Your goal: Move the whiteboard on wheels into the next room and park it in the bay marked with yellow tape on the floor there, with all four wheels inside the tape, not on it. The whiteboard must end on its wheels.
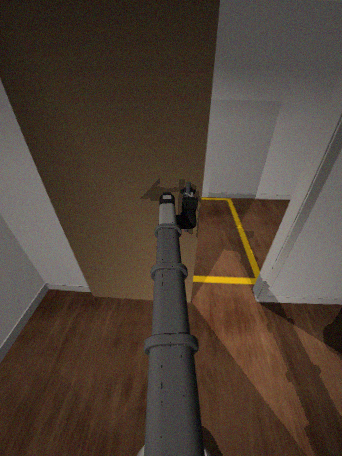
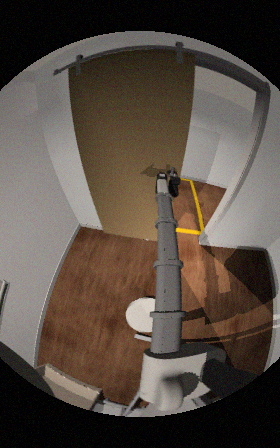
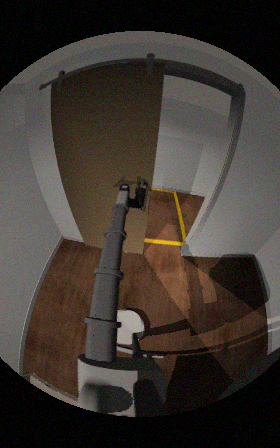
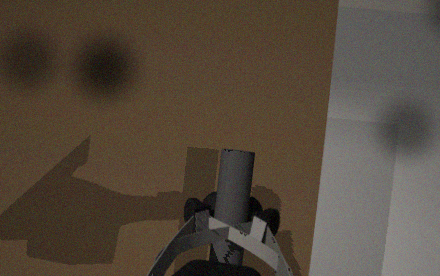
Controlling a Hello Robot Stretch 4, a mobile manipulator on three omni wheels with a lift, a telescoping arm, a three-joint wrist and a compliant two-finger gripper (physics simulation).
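Seen in the pictures: robot's base, link origin: [image 2: 144, 313] [image 3: 124, 325].
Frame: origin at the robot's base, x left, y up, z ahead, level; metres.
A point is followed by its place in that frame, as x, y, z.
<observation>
Yellow tape [image 1: 225, 280] @(-0.578, -0.027, 1.258) [image 2: 189, 231] @(-0.678, -0.027, 1.246) [image 3: 164, 242] @(-0.566, -0.027, 1.251) marks the bay on the floor beyond the doorway; its right part shows past the door's edge. A brown sliding door [image 1: 120, 125] @(0.207, 1.401, 1.062) [image 2: 130, 110] @(0.216, 1.565, 1.063) [image 3: 105, 115] @(0.187, 1.640, 1.060) [image 4: 200, 75] @(-0.070, 1.217, 1.034) covers the left part of the doorway. My gripper [image 1: 188, 190] @(-0.114, 1.093, 1.014) [image 2: 173, 172] @(-0.114, 1.093, 1.014) [image 3: 142, 183] @(-0.114, 1.093, 1.014) [image 4: 231, 210] @(-0.114, 1.093, 1.014) is shut on the door's dark vertical handle [image 4: 236, 175] @(-0.110, 1.132, 0.960), one fingertip on each side, near the door's right edge. The whiteboard does not show clearly; I cannot tell whether a pale bar [image 2: 144, 338] @(-0.021, 0.073, -0.303) beside my base belongs to it.
The doorway's right jamb [image 1: 300, 200] @(-0.804, 0.999, 1.046) [image 2: 260, 130] @(-0.829, 1.697, 1.004) [image 3: 236, 135] @(-0.841, 1.684, 1.003) stands right of the opening. The door hangs from a dark rail [image 2: 130, 49] [image 3: 110, 62] @(0.180, 2.142, 1.076). A beige open box [image 2: 70, 386] is at the lower left. Walls flank the floor on both sides.
</observation>
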